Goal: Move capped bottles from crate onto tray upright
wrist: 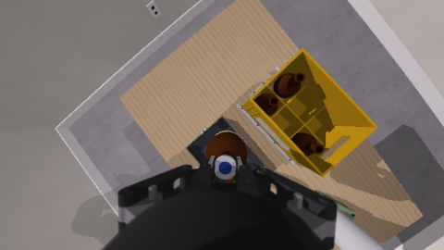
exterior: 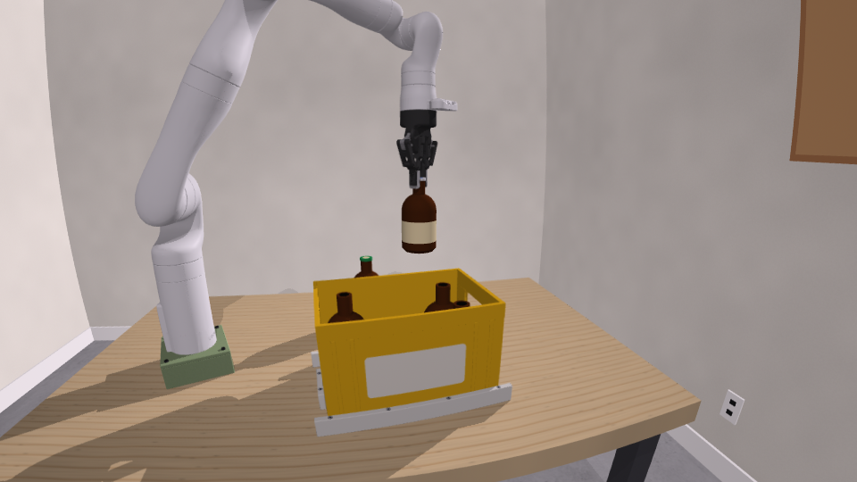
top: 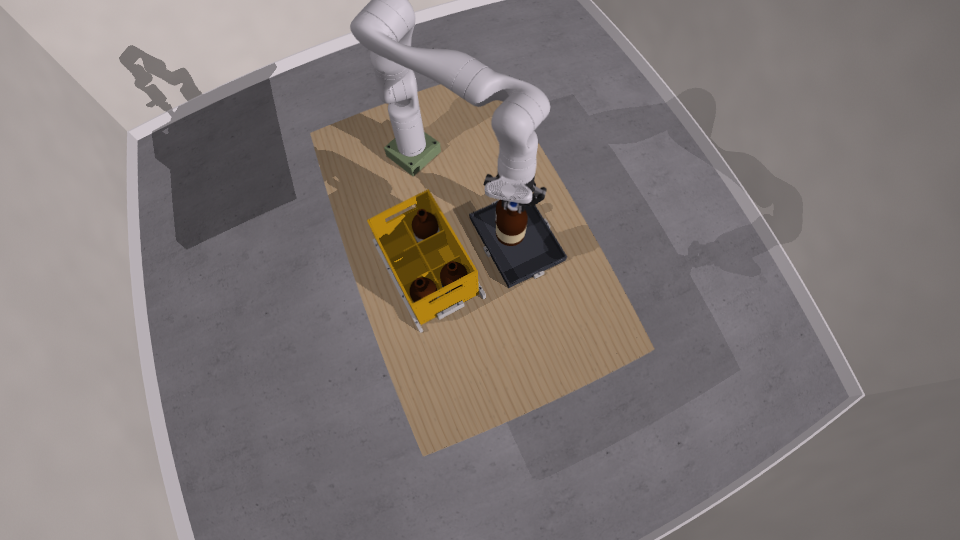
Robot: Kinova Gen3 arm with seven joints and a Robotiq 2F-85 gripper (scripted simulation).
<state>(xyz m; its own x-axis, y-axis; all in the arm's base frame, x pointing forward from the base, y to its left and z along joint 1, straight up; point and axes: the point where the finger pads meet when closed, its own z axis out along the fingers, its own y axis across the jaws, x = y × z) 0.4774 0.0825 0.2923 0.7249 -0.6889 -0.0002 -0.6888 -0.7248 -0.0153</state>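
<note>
Now: the blue-capped brown bottle 7 cm below my hand. From my hand the other things lie so: yellow crate: 8 cm behind, 21 cm to the right, 25 cm below; dark tray: 5 cm behind, 6 cm to the left, 32 cm below.
</note>
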